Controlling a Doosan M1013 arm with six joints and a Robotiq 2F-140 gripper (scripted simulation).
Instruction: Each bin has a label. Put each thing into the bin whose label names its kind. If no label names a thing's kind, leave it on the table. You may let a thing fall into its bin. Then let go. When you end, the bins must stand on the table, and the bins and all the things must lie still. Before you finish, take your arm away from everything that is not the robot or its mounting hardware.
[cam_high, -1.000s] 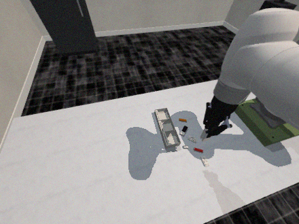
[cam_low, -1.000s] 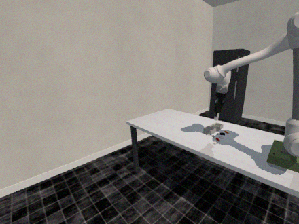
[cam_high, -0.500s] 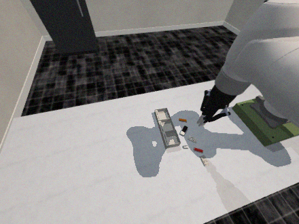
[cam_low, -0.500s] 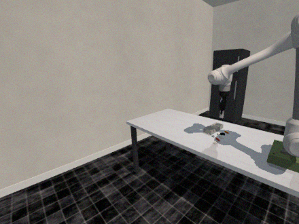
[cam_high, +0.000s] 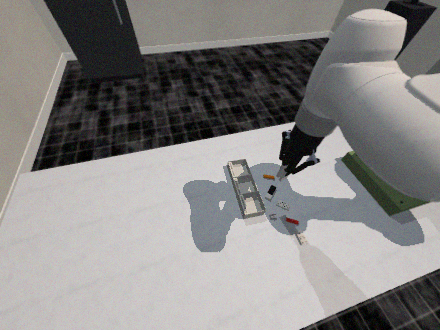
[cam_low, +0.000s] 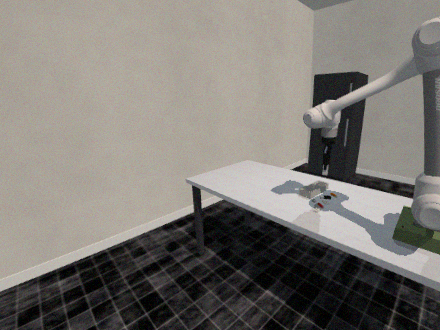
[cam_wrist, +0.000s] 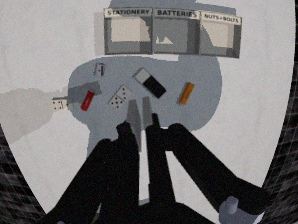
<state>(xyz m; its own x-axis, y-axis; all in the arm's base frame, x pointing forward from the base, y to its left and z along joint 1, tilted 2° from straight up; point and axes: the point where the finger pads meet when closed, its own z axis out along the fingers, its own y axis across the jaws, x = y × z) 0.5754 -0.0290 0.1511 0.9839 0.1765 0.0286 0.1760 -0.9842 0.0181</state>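
Now: hand 9 cm short of the grey bin tray, 7 cm to the left of it and 17 cm above it. Also, from my hand: grey piece 2 cm ahead, 8 cm to the left, 19 cm below; then orange battery 4 cm behind, 9 cm to the right, 19 cm below; then small black piece 1 cm behind, 2 cm to the right, 19 cm below.
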